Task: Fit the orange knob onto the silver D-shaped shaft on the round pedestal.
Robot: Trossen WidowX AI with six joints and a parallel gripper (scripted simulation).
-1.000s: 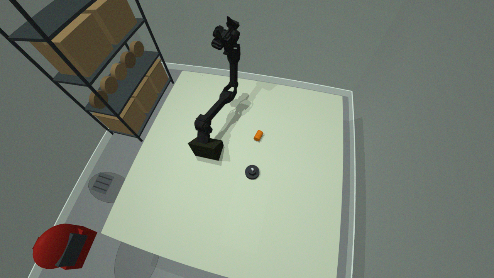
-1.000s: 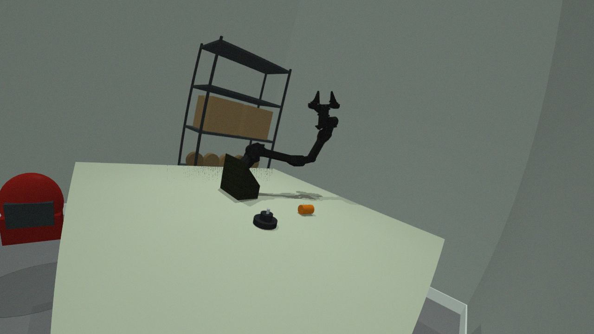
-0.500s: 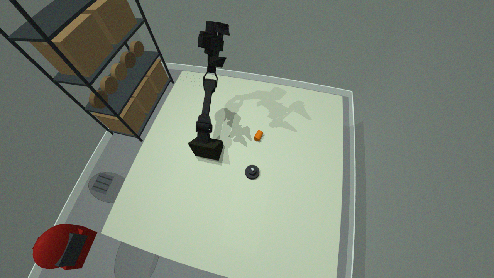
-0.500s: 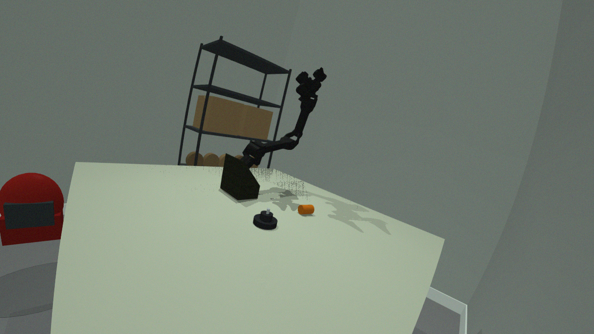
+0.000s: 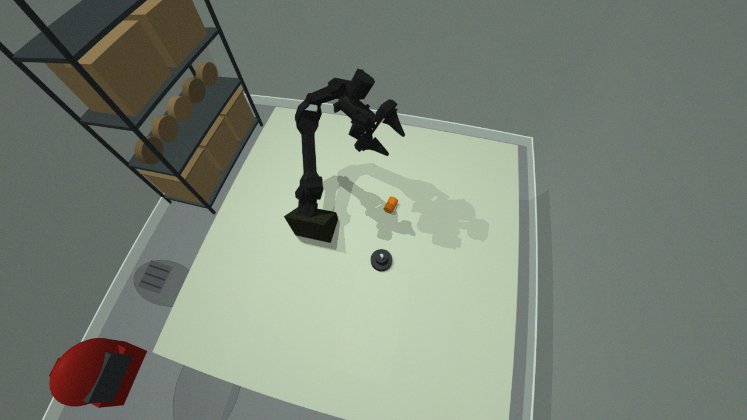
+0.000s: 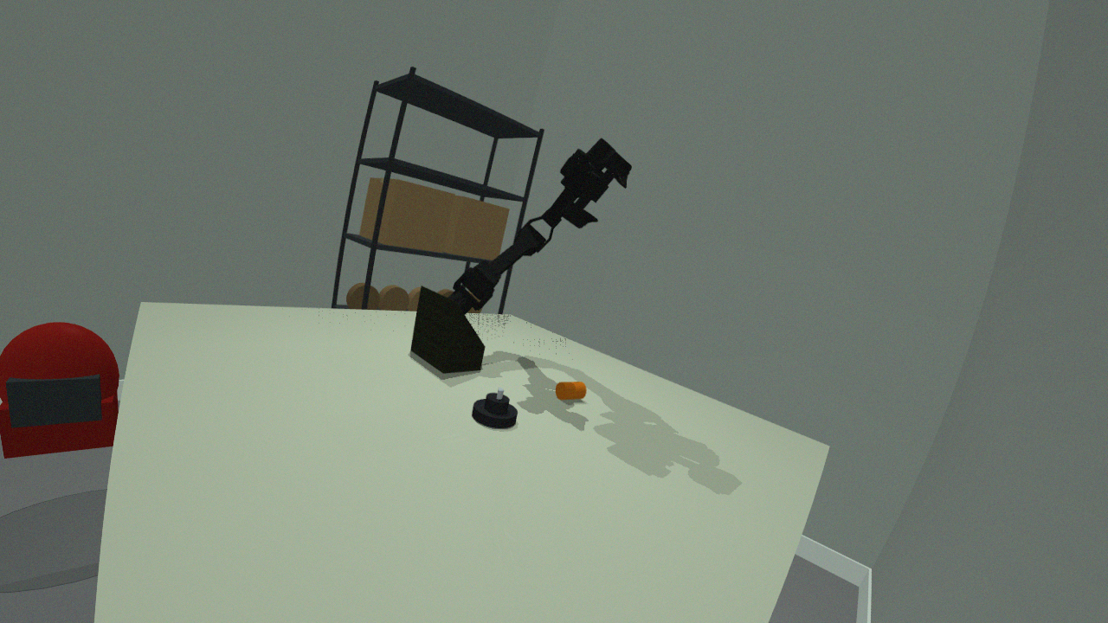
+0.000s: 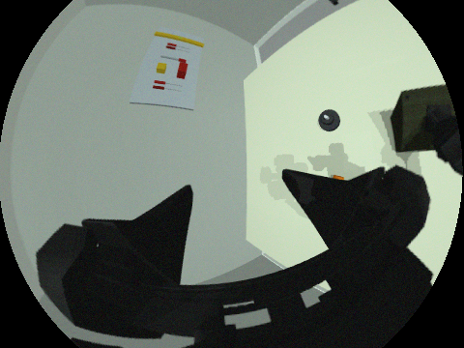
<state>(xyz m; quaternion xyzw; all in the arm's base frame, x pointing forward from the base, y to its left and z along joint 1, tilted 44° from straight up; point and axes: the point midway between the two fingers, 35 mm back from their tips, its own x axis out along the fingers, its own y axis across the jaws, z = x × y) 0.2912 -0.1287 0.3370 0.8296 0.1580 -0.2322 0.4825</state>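
My gripper tip is 430 mm above the orange knob, 30 mm to the right of it and 20 mm past it. Also, from my gripper tip: round black pedestal: 420 mm below, 200 mm to the right, 10 mm ahead.
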